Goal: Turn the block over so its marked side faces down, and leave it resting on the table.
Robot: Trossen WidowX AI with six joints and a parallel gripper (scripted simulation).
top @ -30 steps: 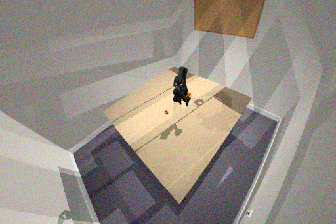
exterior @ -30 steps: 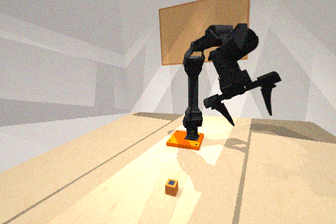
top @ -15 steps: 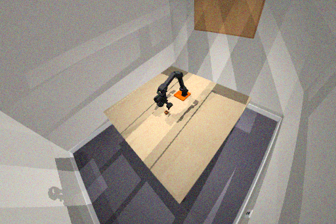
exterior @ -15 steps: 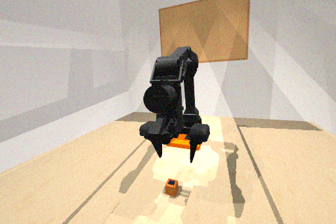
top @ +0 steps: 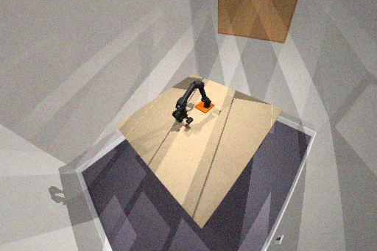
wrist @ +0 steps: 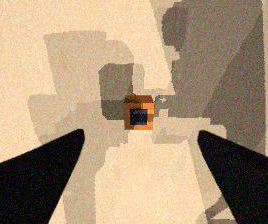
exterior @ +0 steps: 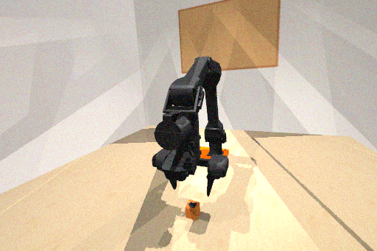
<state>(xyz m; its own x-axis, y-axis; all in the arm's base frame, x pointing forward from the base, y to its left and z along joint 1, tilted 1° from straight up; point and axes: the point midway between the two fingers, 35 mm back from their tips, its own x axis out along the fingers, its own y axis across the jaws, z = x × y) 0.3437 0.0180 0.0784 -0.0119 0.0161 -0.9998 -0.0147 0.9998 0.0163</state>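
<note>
Now: gripper tip 40 mm above the block.
</note>
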